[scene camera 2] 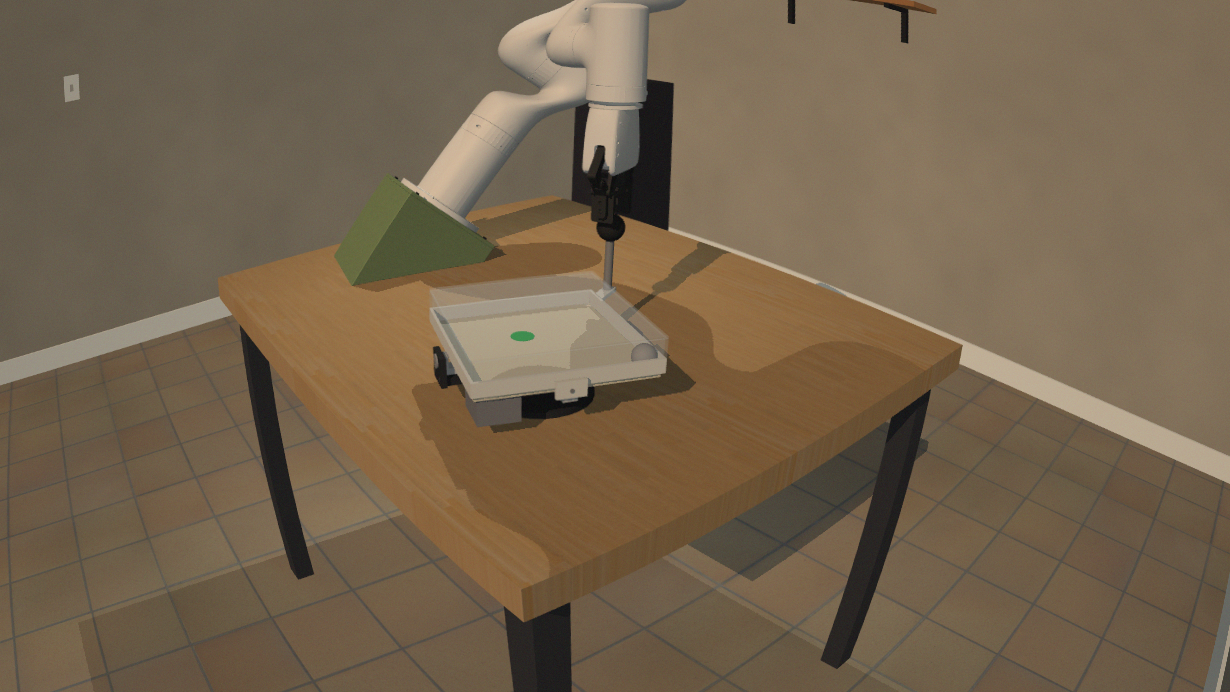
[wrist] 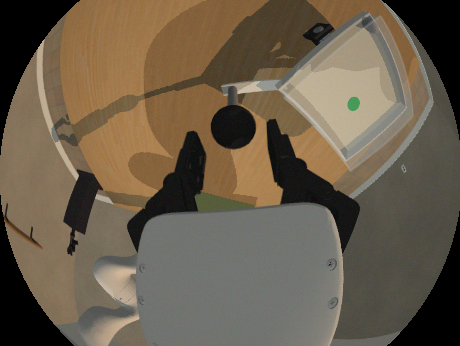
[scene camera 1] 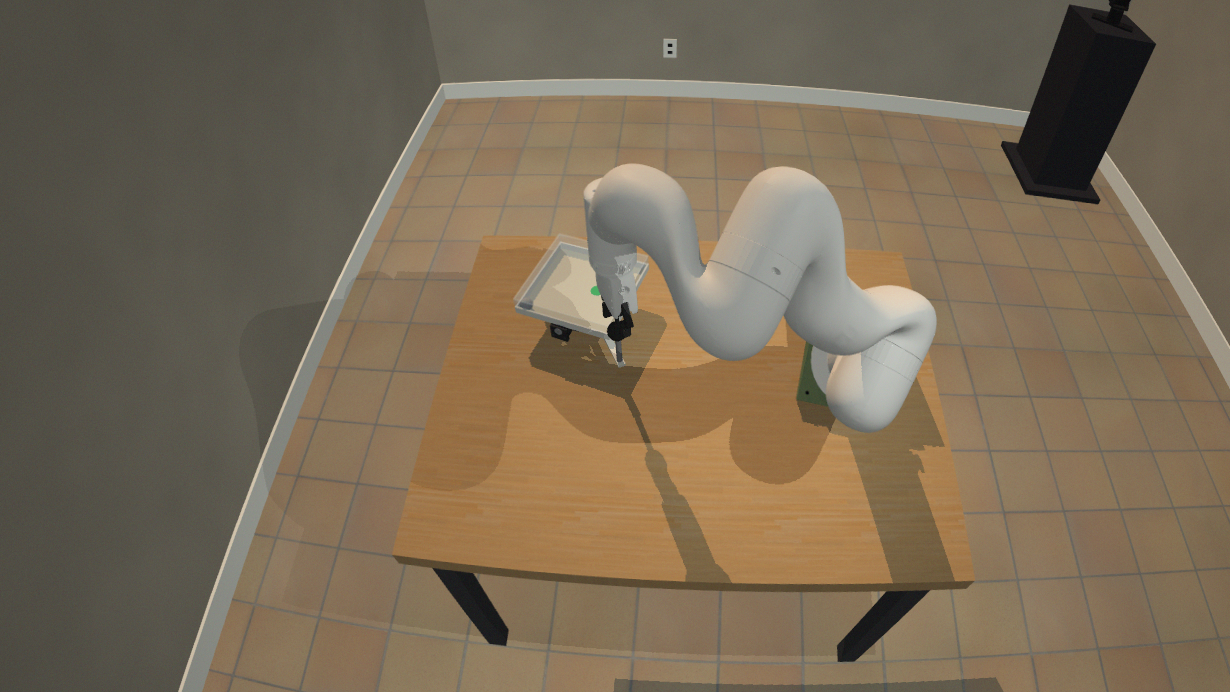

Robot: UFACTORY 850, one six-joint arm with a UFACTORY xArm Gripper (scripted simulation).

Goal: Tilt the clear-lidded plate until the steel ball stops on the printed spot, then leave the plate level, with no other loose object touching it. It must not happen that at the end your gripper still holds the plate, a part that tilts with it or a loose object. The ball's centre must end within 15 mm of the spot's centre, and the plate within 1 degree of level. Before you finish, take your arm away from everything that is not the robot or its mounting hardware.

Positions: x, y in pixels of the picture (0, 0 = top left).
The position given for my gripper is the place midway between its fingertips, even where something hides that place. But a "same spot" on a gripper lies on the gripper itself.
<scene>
my gripper: scene camera 2; wrist; scene camera 1 616, 326
same spot on clear-lidded plate: point(wrist: 353, 88) = point(scene camera 2: 575, 296)
same spot on my gripper: point(wrist: 299, 180) = point(scene camera 2: 611, 185)
</scene>
